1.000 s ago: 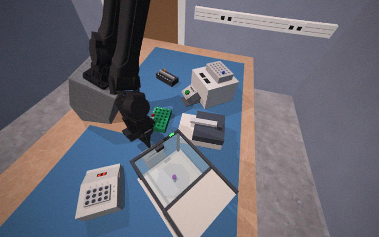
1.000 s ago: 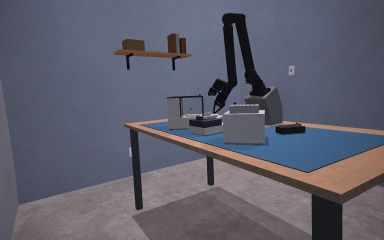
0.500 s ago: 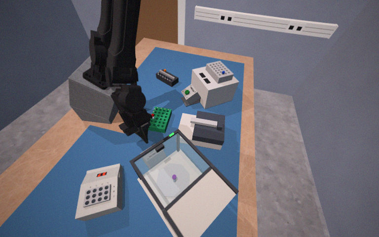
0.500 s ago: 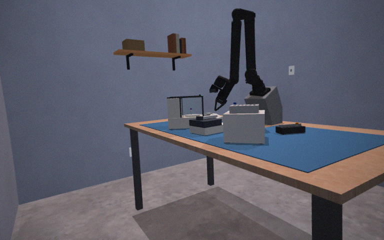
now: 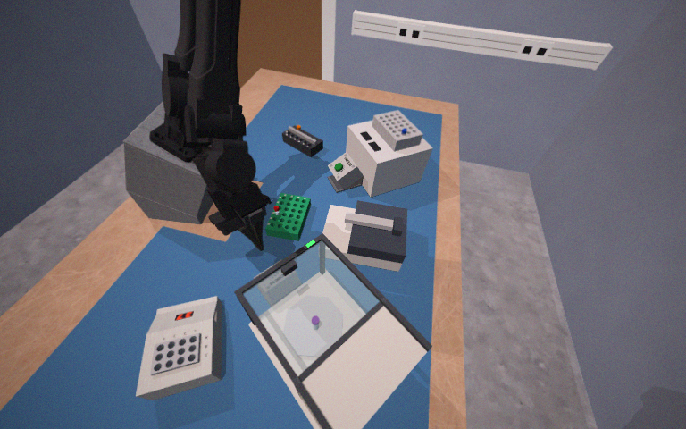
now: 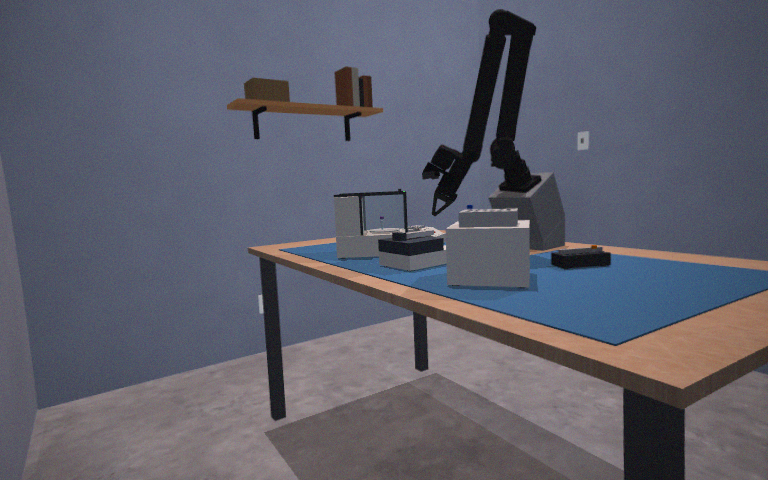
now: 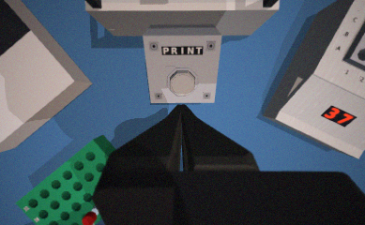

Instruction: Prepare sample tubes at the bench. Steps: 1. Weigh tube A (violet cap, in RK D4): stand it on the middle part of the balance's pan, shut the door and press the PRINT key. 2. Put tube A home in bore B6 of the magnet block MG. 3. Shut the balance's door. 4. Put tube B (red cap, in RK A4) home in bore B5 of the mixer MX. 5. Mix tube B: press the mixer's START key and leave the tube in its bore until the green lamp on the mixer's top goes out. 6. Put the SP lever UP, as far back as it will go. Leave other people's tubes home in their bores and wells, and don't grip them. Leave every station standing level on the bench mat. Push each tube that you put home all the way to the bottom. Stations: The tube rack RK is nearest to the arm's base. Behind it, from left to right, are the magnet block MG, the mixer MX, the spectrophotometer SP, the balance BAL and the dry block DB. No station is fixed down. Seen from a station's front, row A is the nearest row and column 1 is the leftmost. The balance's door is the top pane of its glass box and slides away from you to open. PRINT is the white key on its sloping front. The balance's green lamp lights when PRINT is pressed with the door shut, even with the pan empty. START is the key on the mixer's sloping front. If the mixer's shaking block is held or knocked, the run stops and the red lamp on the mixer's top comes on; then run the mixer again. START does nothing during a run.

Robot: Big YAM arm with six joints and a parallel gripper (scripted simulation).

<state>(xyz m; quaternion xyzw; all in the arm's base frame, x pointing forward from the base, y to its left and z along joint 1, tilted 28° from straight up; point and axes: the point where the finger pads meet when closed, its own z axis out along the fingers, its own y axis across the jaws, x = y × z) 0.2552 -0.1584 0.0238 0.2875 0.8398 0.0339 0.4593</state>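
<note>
The balance door is 130 mm ahead of my hand, 80 mm to the right of it and 80 mm above it. From my hand the other things lie so: dry block DB 70 mm behind, 180 mm to the right, 100 mm below; green rack RK 30 mm behind, 170 mm to the left, 120 mm below; white print key 20 mm ahead, 20 mm to the right, 60 mm below.
</note>
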